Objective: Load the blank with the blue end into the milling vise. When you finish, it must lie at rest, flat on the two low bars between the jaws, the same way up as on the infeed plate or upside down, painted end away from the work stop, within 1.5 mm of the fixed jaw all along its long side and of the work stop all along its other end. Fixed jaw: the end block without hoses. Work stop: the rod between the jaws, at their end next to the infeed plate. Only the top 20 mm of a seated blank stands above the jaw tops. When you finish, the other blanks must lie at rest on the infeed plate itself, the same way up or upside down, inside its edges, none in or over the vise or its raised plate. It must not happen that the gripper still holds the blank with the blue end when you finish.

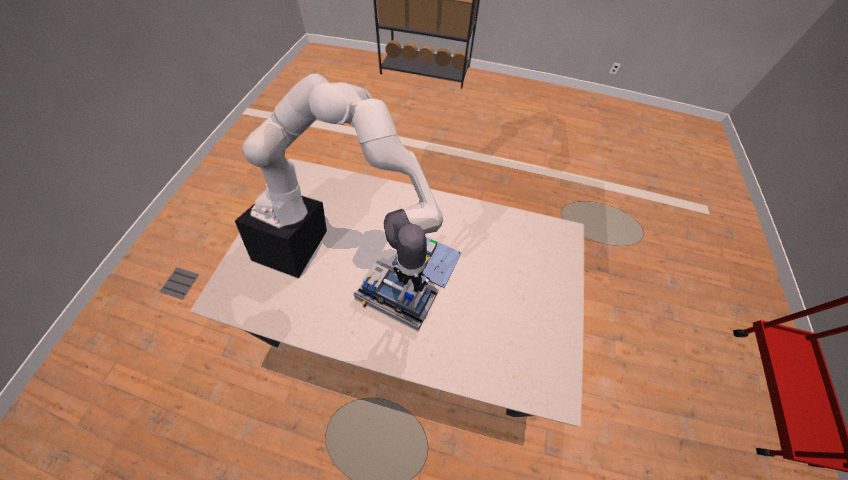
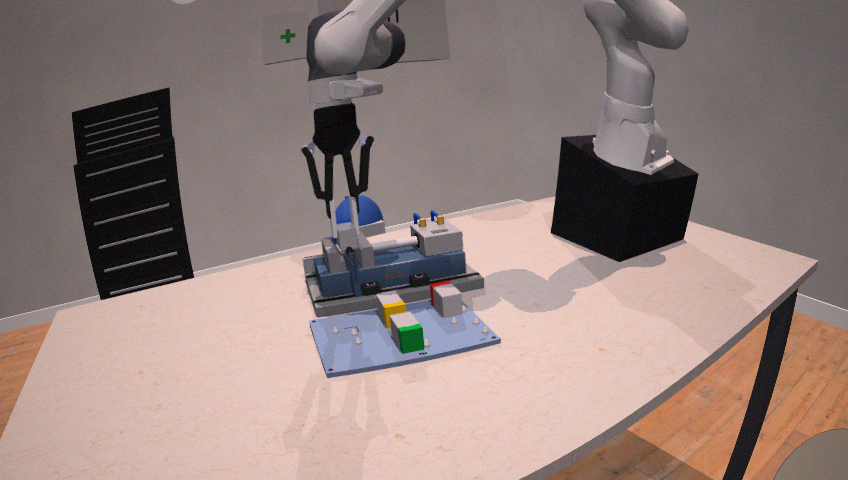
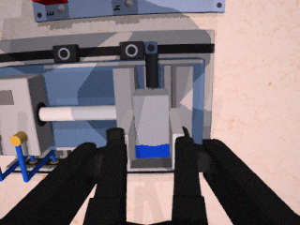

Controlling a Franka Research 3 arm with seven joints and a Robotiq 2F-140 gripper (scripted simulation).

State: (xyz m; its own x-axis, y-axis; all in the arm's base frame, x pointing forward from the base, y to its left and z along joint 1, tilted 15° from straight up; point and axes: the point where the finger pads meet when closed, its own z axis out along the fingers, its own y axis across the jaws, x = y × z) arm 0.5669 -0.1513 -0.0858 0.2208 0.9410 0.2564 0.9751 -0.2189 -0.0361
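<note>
Right now my hand is 3 cm above the blue-ended blank. Also, from my hand: moving jaw 6 cm below, 3 cm behind, 1 cm to the left; black work stop rod 5 cm to the left, 5 cm below, 1 cm ahead; fixed jaw 6 cm below, 3 cm ahead, 1 cm to the right.
</note>
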